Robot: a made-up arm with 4 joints.
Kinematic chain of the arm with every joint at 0, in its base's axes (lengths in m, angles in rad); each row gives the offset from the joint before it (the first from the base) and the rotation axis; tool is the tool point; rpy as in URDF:
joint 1: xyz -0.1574 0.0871 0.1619 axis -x
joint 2: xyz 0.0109 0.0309 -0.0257 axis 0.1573 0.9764 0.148
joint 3: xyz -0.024 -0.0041 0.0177 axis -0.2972 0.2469 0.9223
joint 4: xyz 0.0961 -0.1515 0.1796 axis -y
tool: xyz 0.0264 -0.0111 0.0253 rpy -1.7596 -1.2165 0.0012
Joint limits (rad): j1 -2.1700..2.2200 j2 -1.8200..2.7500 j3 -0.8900..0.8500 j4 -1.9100..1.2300
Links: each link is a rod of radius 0.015 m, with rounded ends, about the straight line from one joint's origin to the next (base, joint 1, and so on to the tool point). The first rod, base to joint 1, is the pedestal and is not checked.
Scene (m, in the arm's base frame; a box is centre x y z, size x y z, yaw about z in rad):
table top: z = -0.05
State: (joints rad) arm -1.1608 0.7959 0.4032 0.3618
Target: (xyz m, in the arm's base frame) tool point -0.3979 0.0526 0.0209
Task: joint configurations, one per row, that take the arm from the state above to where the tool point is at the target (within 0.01 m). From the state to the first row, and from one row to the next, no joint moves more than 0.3 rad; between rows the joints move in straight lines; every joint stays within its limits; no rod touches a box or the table.
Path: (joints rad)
1: -1.2157 0.5335 0.1877 0.4408
2: -1.2705 0.2710 -0.0279 0.5198
3: -1.3254 0.0086 -0.2434 0.5988
4: -1.3803 -0.2538 -0.4589 0.6778
5: -1.4352 -0.5162 -0.6745 0.7568
6: -1.4900 -0.7787 -0.8900 0.8358

